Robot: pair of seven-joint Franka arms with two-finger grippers.
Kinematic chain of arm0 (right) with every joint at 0, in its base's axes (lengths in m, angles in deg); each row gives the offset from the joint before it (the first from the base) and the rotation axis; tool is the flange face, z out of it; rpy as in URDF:
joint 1: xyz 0 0 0.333 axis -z
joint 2: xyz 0 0 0 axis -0.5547 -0.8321 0
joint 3: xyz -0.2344 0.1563 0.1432 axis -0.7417 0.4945 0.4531
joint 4: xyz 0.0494 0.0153 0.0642 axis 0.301 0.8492 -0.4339
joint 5: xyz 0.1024 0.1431 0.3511 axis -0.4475 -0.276 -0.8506
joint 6: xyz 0 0 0 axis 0.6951 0.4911 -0.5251
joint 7: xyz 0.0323 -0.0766 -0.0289 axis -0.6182 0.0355 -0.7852
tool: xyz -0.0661 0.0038 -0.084 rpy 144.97 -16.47 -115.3
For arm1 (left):
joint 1: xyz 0 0 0.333 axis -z
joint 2: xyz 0 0 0 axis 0.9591 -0.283 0
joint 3: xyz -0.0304 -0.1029 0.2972 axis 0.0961 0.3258 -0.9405
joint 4: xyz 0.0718 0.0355 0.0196 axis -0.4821 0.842 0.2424
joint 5: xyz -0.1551 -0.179 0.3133 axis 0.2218 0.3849 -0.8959
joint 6: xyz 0 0 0 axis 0.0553 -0.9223 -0.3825
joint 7: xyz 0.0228 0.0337 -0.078 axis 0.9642 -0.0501 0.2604
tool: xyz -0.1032 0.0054 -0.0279 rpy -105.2 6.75 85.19
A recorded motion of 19 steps. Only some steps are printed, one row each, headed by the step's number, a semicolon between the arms.
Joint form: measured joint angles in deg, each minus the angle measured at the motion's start. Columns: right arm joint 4, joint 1, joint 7, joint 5, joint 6, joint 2, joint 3; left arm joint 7, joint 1, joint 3, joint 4, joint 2, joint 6, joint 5.
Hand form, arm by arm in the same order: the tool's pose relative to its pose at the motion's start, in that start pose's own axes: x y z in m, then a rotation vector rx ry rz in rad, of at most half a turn. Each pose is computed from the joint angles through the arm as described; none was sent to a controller.
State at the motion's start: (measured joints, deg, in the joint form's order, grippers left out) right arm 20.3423 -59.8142 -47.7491 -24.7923 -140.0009 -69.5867 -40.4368; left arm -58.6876 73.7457 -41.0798 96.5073 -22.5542 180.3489 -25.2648
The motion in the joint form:
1: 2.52 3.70 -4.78 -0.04 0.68 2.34 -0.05; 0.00 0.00 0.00 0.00 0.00 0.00 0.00
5: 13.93 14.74 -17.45 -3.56 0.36 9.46 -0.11; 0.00 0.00 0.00 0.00 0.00 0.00 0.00
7: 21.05 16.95 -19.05 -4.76 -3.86 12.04 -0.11; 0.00 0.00 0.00 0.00 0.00 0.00 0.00
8: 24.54 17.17 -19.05 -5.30 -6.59 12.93 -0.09; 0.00 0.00 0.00 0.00 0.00 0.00 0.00
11: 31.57 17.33 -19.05 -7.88 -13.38 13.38 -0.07; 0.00 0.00 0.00 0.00 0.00 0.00 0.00
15: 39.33 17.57 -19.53 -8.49 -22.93 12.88 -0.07; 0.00 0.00 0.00 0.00 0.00 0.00 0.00
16: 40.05 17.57 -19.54 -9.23 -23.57 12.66 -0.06; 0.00 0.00 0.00 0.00 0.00 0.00 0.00
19: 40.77 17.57 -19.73 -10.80 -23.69 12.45 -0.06; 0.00 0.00 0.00 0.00 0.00 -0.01 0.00
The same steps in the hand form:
1: -0.0086 0.0436 0.0004 -0.0097 -0.0227 -0.0177; 0.0000 0.0000 0.0000 0.0000 0.0000 0.0000
5: -0.0647 0.1550 0.0242 0.0348 -0.1095 -0.0191; 0.0000 0.0000 0.0000 0.0000 0.0000 0.0000
7: -0.0945 0.1704 0.0479 0.0574 -0.1145 0.0009; 0.0000 0.0000 0.0000 0.0000 0.0000 0.0000
8: -0.1075 0.1690 0.0615 0.0676 -0.1113 0.0095; 0.0000 0.0000 0.0000 0.0000 0.0000 0.0000
11: -0.1339 0.1623 0.0976 0.1010 -0.1039 0.0426; 0.0000 0.0000 0.0000 0.0000 0.0000 0.0000
15: -0.1655 0.1570 0.1395 0.0988 -0.0813 0.0499; 0.0000 0.0000 0.0000 0.0000 0.0000 0.0000
16: -0.1695 0.1560 0.1448 0.1058 -0.0858 0.0603; 0.0000 0.0000 0.0000 0.0000 0.0000 0.0000
19: -0.1746 0.1550 0.1507 0.1222 -0.0980 0.0794; 0.0000 0.0000 0.0000 0.0000 -0.0002 0.0000

